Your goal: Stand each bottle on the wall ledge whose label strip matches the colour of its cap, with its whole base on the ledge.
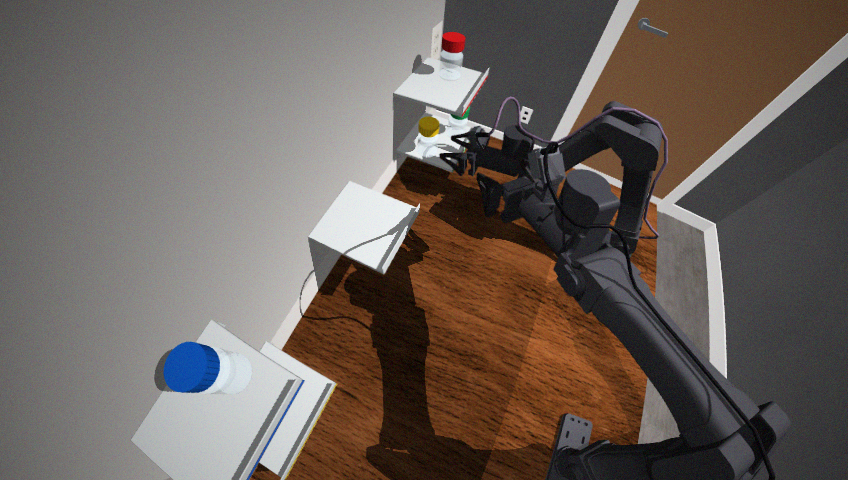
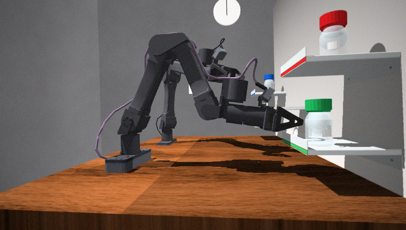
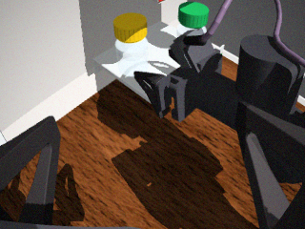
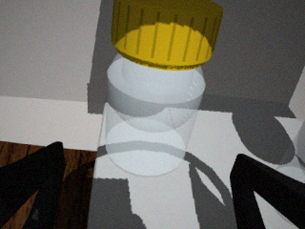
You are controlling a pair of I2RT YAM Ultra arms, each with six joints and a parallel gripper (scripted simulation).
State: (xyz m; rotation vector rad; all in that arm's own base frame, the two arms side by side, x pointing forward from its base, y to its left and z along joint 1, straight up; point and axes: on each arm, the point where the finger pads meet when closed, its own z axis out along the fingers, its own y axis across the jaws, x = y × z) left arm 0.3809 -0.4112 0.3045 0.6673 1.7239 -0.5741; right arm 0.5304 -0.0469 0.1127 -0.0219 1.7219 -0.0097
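My right gripper is now 6 cm short of the yellow-capped bottle and 1 cm to the left of it. The rest, counted from my right hand: red-capped bottle: 5 cm ahead, 11 cm to the right, 19 cm above; then green-capped bottle: 1 cm ahead, 11 cm to the right; then wall: 17 cm ahead, 32 cm to the left, 31 cm above.
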